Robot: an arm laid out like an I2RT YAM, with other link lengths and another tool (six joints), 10 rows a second.
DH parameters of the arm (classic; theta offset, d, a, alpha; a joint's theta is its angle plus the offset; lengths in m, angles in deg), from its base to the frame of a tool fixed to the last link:
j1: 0 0.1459 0.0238 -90
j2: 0 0 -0.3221 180
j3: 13.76 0 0.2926 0
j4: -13.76 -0.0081 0.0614 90
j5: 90 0.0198 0 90
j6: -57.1 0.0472 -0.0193 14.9
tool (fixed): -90 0.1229 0 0
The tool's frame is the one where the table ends.
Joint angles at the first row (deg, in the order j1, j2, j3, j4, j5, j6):
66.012, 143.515, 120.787, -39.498, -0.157, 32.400
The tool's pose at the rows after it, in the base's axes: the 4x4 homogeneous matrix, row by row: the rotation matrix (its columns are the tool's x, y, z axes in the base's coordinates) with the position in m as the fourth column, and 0 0 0 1 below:
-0.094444, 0.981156, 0.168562, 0.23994; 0.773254, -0.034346, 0.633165, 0.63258; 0.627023, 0.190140, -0.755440, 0.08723; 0, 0, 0, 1
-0.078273, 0.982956, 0.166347, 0.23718; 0.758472, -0.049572, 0.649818, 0.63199; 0.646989, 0.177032, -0.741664, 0.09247; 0, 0, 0, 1
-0.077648, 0.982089, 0.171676, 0.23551; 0.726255, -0.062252, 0.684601, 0.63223; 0.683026, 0.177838, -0.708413, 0.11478; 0, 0, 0, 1
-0.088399, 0.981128, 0.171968, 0.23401; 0.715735, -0.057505, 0.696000, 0.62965; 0.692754, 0.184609, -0.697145, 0.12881; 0, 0, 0, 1
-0.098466, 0.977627, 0.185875, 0.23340; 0.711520, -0.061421, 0.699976, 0.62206; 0.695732, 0.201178, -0.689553, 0.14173; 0, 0, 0, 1
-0.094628, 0.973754, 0.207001, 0.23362; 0.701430, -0.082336, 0.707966, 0.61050; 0.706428, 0.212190, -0.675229, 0.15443; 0, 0, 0, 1
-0.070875, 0.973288, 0.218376, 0.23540; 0.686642, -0.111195, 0.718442, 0.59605; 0.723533, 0.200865, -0.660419, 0.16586; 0, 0, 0, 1
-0.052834, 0.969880, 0.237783, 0.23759; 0.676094, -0.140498, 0.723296, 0.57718; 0.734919, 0.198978, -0.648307, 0.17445; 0, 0, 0, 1
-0.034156, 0.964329, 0.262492, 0.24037; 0.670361, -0.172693, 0.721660, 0.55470; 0.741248, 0.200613, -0.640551, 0.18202; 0, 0, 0, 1
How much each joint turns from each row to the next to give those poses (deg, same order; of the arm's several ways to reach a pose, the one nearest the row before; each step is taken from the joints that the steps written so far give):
-0.027, 0.010, -0.438, -0.360, 0.322, 0.234
0.039, -1.438, -2.177, 1.749, -0.776, 1.150
-0.019, -2.909, -2.129, 1.876, -0.724, 0.652
-0.030, -1.764, -0.824, -0.016, -0.175, -0.430
-0.056, -2.556, -2.273, 0.451, 0.694, -0.314
-0.254, -3.525, -4.168, 1.823, 0.635, 0.506
-0.772, -3.648, -4.529, 1.891, -0.511, 1.116
-0.880, -4.069, -5.456, 2.267, 0.043, 0.764
-1.045, -4.278, -5.554, 1.857, 0.372, 0.654

